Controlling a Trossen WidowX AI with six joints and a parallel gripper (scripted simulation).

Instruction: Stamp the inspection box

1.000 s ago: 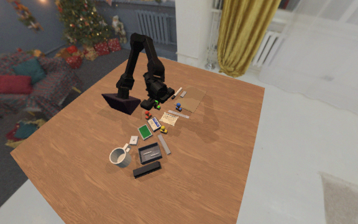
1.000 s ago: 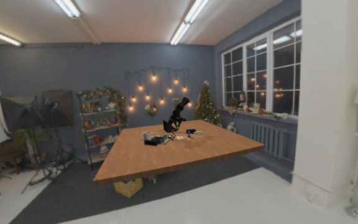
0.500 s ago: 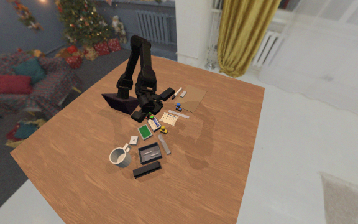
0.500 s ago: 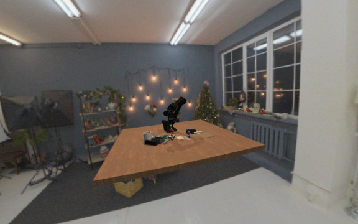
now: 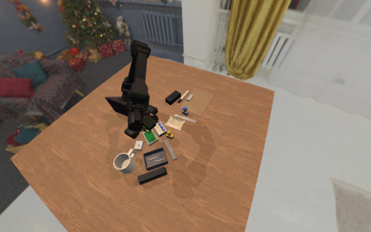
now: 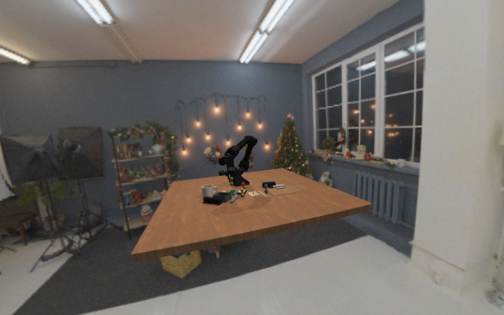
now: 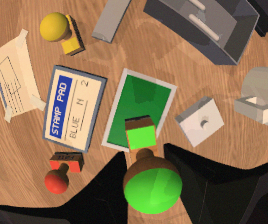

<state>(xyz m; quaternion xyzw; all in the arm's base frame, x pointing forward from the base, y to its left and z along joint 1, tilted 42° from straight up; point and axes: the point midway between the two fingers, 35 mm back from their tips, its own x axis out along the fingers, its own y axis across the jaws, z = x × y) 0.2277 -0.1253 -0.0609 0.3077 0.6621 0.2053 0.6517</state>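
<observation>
My gripper tip is 90 mm above the green ink pad. The rest, counted from my gripper tip: red stamp: 100 mm to the left, 70 mm below, 30 mm behind; then green-knobbed PASS stamp: right at my gripper tip; then stamp pad box: 80 mm below, 70 mm to the left, 30 mm ahead.
</observation>
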